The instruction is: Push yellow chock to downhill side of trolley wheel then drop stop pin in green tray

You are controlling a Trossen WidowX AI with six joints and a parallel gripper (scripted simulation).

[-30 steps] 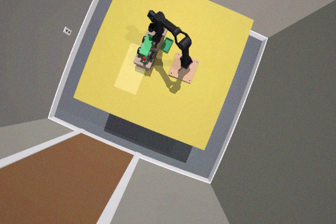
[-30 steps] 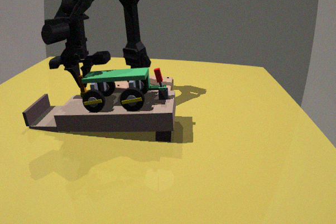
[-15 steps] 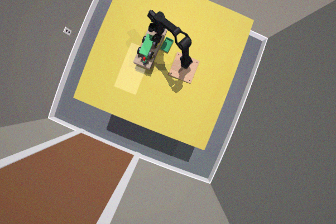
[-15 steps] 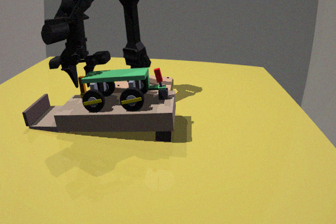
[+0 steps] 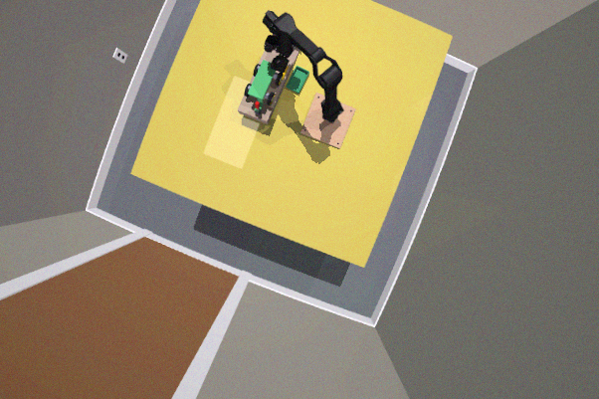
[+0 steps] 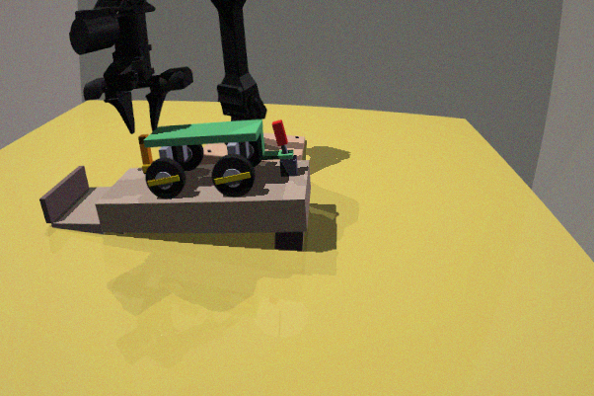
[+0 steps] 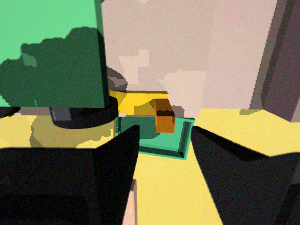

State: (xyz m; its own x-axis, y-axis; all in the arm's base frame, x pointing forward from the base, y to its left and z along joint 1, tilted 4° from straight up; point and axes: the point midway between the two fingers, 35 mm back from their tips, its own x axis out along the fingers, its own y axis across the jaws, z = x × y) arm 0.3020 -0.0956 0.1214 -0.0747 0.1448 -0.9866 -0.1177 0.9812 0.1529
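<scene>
The yellow chock is 50 mm below my gripper tip and 30 mm to the left of it. The rest, counted from my gripper tip: green-decked trolley (130 mm to the left, 40 mm ahead, 10 mm below); green tray (140 mm below, 70 mm behind, 10 mm to the left); brown ramp (130 mm to the left, 80 mm below, 40 mm ahead).
</scene>
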